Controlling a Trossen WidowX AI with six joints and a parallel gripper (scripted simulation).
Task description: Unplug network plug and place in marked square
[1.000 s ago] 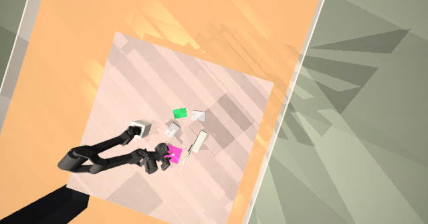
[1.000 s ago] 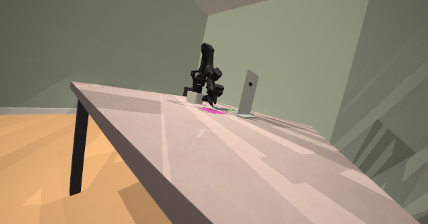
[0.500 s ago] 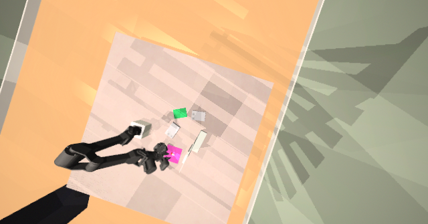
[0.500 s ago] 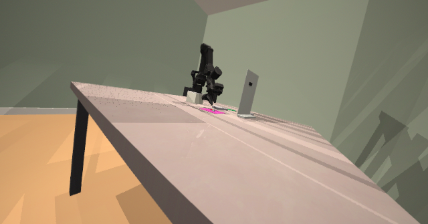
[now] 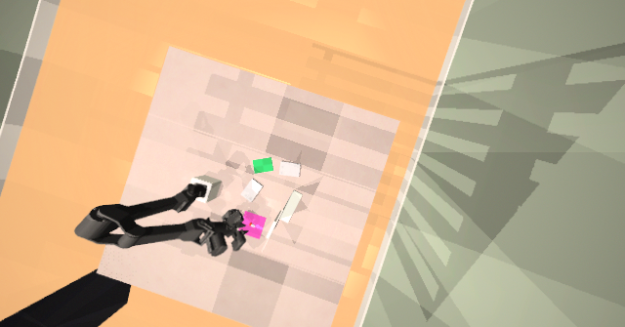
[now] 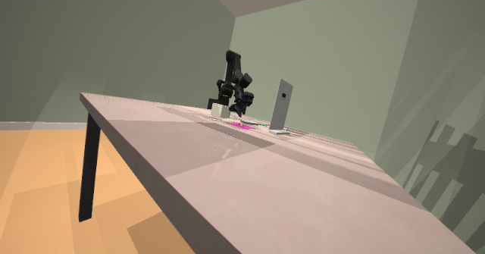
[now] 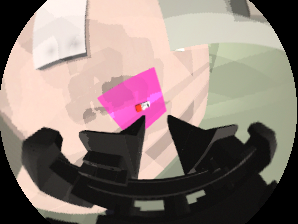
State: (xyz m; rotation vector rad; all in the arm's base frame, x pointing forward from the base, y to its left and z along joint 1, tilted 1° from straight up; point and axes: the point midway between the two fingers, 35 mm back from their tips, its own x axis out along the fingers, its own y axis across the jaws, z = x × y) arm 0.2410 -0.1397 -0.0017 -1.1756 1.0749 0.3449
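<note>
Now: the plug 1 cm ahead of my gripper tip and 5 cm below it. Also, from my gripper tip: grey upright panel 17 cm ahead, 14 cm to the left, 8 cm above.
</note>
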